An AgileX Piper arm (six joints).
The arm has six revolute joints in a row. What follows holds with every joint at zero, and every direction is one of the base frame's.
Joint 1 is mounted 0.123 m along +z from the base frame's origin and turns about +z.
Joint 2 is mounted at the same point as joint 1 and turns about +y.
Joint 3 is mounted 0.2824 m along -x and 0.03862 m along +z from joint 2 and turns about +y.
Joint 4 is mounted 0.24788 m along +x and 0.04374 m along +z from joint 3 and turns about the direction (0.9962, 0, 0.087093).
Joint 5 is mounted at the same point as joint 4 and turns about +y.
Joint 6 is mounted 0.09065 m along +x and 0.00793 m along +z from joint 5 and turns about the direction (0.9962, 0, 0.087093).
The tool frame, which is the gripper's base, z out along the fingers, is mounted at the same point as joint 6; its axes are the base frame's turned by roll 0, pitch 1.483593 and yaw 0 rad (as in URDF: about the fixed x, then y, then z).
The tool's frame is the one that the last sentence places.
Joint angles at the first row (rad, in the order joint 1, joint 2, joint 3, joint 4, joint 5, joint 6):
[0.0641 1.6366 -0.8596 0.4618 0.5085 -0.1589]
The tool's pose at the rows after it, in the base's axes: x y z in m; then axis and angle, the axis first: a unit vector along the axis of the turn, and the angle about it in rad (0 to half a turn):
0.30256 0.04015 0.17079 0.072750 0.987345 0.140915 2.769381
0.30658 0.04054 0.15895 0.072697 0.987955 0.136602 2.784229
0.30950 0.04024 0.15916 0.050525 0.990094 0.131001 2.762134
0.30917 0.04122 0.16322 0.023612 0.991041 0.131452 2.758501
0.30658 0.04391 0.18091 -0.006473 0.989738 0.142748 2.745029
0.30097 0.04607 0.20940 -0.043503 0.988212 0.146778 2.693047
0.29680 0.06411 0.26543 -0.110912 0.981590 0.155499 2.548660
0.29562 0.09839 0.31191 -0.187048 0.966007 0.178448 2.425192
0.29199 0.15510 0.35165 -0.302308 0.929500 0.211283 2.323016
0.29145 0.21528 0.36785 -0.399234 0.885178 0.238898 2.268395
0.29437 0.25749 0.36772 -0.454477 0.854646 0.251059 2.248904
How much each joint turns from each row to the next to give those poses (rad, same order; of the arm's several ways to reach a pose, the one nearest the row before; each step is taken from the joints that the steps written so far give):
[0.0033 0.0296 -0.0016 0.0201 -0.0232 -0.0137]
[0.0022 0.0420 -0.0011 0.0099 -0.0244 -0.0152]
[0.0000 0.0053 -0.0062 0.0026 -0.0153 -0.0498]
[0.0000 -0.0093 -0.0069 0.0058 0.0205 -0.0536]
[0.0000 -0.0457 -0.0203 0.0114 0.0627 -0.0496]
[0.0035 -0.0789 -0.0241 -0.0151 0.0572 -0.0339]
[0.0585 -0.1081 -0.0912 -0.0230 0.0488 -0.0222]
[0.1091 -0.0336 -0.1224 -0.0011 0.0161 -0.0193]
[0.1715 0.0329 -0.1593 0.0020 -0.0013 -0.0553]
[0.1562 0.0981 -0.1504 0.0059 -0.0263 -0.0640]
[0.0890 0.0976 -0.1086 0.0027 -0.0204 -0.0469]

